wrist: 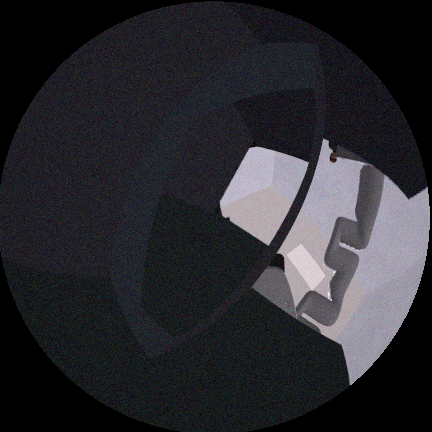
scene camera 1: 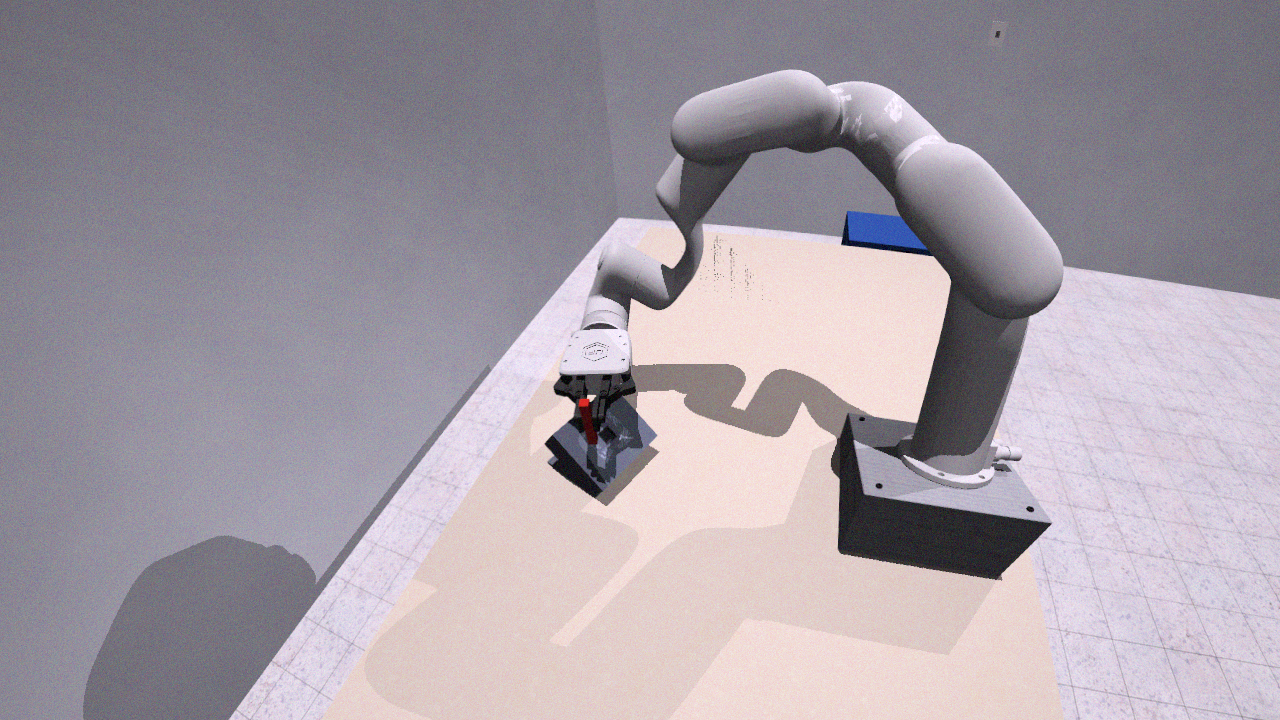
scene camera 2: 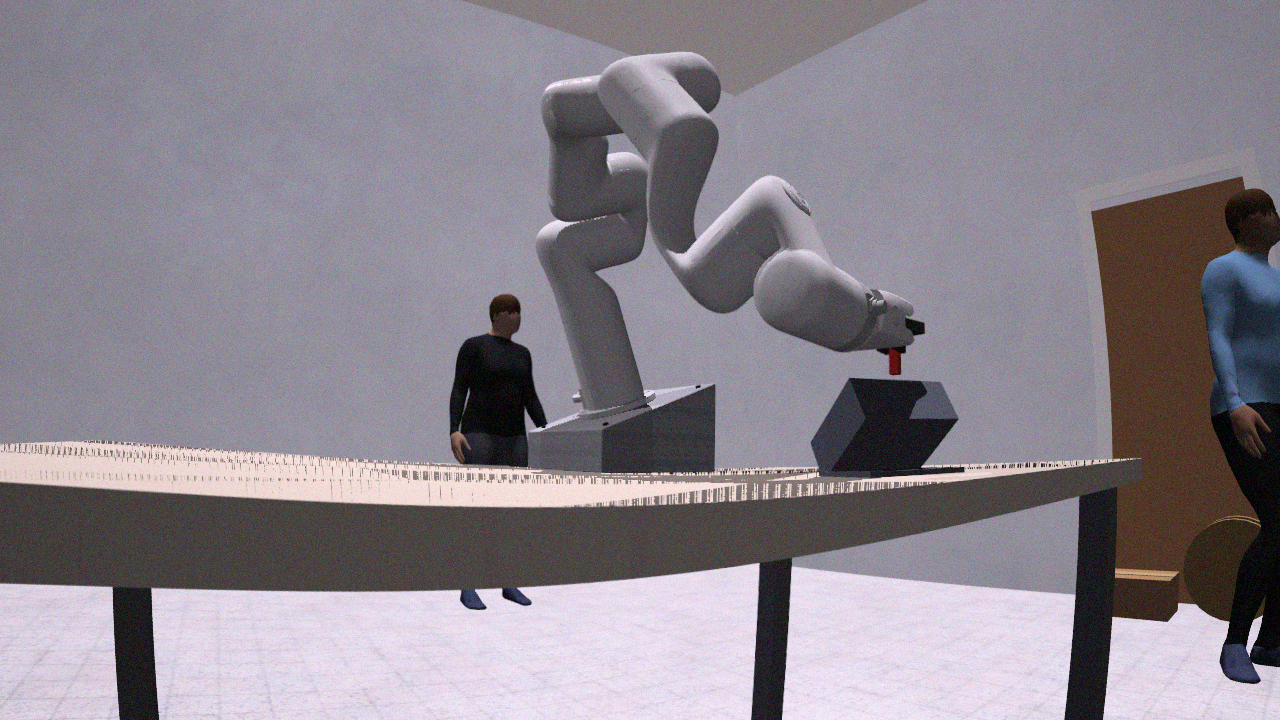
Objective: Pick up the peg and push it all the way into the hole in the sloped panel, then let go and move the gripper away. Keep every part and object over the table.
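Frame: origin at the arm's base, x ahead, y left, z up, level; metres.
Where they show: gripper, fingertip midpoint: (wrist: 210,217) (scene camera 1: 588,425); arm's base, origin of the base link: (scene camera 1: 943,462) (scene camera 2: 617,407).
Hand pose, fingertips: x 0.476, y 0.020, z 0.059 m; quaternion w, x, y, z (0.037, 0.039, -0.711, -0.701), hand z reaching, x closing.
Each offset is from my fingertips to the top centre of the thing. "*": to the spot under its first point.
The red peg {dx +0.001, dy -0.006, dz +0.039 m} (scene camera 1: 587,422) (scene camera 2: 895,361) is held near upright, its lower part sticking out below the fingers. My gripper (scene camera 1: 593,410) (scene camera 2: 896,348) is shut on the peg. The dark blue-grey block with the sloped panel {dx +0.017, dy -0.070, dz -0.057 m} (scene camera 1: 633,433) (scene camera 2: 845,434) stands on the table beneath it. In the second scene view the peg's lower end shows slightly above the block's top edge. A dark square spot that looks like the hole {* dx -0.002, dy -0.068, dz -0.095 m} (scene camera 1: 609,433) shows just right of the peg in the first scene view. The wrist view is mostly dark; peg and fingertips cannot be made out there.
The arm's grey base block (scene camera 1: 921,528) (scene camera 2: 657,434) stands on the table (scene camera 1: 760,662) (scene camera 2: 447,546), right of the panel in the first scene view. A blue box (scene camera 1: 881,231) is at the far end. The table's left edge runs near the panel. Two people stand beyond the table.
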